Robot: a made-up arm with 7 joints.
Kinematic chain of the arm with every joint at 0, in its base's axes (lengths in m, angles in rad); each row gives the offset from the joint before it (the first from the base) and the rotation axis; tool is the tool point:
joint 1: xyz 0 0 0.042 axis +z
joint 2: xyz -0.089 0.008 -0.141 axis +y
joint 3: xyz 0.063 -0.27 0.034 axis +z
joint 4: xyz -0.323 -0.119 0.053 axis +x
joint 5: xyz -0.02 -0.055 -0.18 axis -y
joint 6: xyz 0.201 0 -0.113 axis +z
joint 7: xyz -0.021 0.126 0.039 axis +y
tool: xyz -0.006 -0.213 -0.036
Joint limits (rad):
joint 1: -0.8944..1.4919
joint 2: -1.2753..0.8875
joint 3: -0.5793..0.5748
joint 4: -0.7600..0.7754
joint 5: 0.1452..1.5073
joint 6: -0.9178..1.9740
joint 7: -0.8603..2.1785
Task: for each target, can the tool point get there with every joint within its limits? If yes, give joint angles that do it. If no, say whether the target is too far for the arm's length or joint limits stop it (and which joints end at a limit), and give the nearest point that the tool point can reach.
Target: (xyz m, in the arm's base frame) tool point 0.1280 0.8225 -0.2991
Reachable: no: joint limits stop it (at a limit: joint 1, joint 2, joint 3, joint 4, joint 5) | nearest point 0.2231 0.0639 -0.2313 | short by 0.768 m
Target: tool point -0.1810 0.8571 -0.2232
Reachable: no: joint limits stop it (at a limit: joint 1, joint 3, joint 4, joint 5, joint 6, joint 7) | nearest point -0.3856 0.1882 -0.1526 | short by 0.703 m
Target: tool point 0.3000 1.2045 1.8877
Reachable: no: too far | nearest point 0.2433 -0.0799 0.2441 | short by 2.087 m
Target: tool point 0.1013 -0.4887 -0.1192
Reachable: yes | joints 0.8321 0.7238 -0.3301 0.2604 0.4407 -0.0862 0.0066
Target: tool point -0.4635 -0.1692 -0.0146
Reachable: yes | joints -0.5395 0.6423 -0.4502 0.0040 0.7400 -0.3451 1.5343
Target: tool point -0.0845 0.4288 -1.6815
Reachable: no: too far | nearest point -0.3573 -0.0504 -0.3919 | short by 1.403 m
